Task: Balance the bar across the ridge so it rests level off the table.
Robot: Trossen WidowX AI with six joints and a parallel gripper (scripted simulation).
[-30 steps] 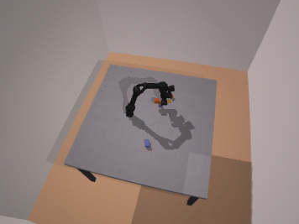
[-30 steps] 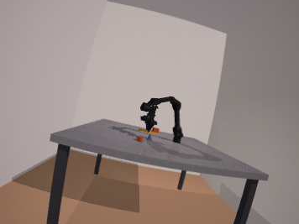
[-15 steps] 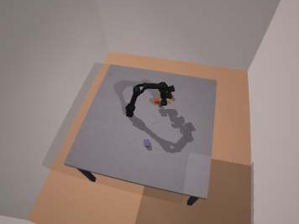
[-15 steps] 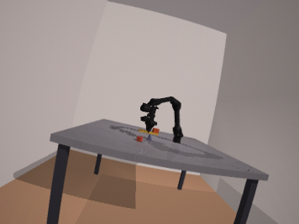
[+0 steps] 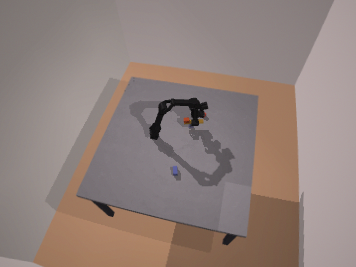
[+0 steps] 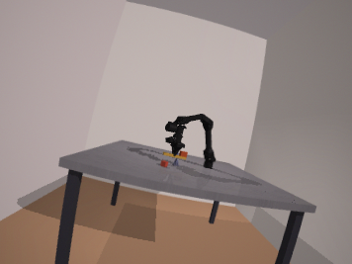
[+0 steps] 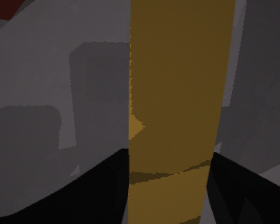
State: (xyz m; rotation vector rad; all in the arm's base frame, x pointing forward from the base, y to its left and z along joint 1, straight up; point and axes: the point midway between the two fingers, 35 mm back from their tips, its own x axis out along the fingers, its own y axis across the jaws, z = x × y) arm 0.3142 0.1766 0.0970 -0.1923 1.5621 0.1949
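Right now my gripper tip is 130 mm to the right of the red cube, 60 mm short of it and 50 mm above it. Also, from my gripper tip: blue ridge block 460 mm to the right, 60 mm behind, 50 mm below.
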